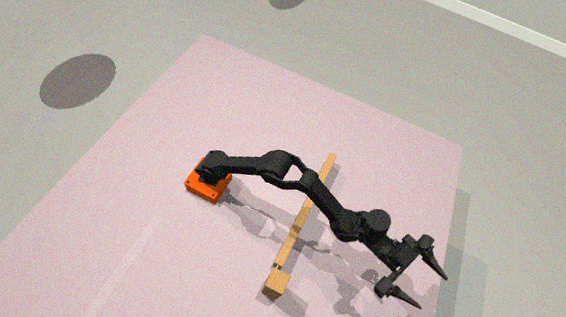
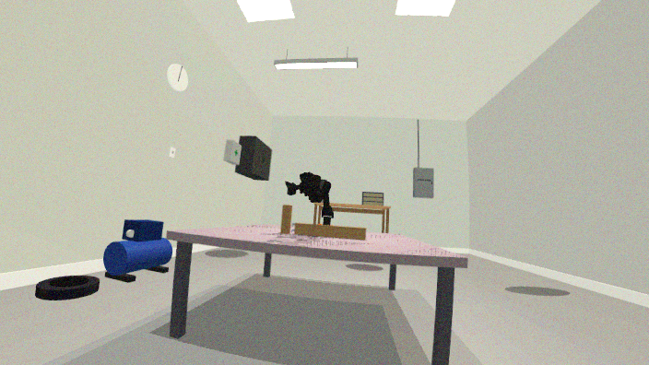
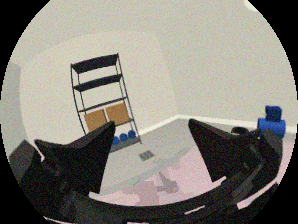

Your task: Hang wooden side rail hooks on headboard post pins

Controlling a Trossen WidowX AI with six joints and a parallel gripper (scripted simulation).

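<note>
My gripper tip is now 350 mm past the headboard post, 40 mm to the left of it and 210 mm above it.
</note>
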